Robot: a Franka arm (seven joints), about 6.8 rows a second.
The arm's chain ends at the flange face. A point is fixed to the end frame.
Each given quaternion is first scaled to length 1.
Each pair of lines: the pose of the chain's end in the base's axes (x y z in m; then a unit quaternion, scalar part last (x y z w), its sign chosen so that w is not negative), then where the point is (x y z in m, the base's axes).
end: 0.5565 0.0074 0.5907 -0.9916 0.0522 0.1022 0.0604
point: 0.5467 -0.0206 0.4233
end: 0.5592 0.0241 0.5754 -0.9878 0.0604 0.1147 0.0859
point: 0.5449 0.0049 0.4071
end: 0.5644 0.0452 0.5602 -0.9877 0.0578 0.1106 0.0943
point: 0.5518 0.0288 0.3914
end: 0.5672 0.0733 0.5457 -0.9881 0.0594 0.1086 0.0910
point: 0.5551 0.0557 0.3770
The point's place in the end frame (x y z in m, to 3 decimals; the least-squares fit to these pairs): 0.028 0.047 0.161
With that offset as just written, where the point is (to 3 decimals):
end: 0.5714 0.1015 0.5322 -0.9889 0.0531 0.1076 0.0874
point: 0.560 0.083 0.364
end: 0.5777 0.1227 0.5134 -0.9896 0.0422 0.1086 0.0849
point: 0.567 0.103 0.345
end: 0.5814 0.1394 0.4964 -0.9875 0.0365 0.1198 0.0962
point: 0.567 0.124 0.328
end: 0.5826 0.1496 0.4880 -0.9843 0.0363 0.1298 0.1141
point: 0.565 0.140 0.319
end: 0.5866 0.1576 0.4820 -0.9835 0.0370 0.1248 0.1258
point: 0.571 0.152 0.313
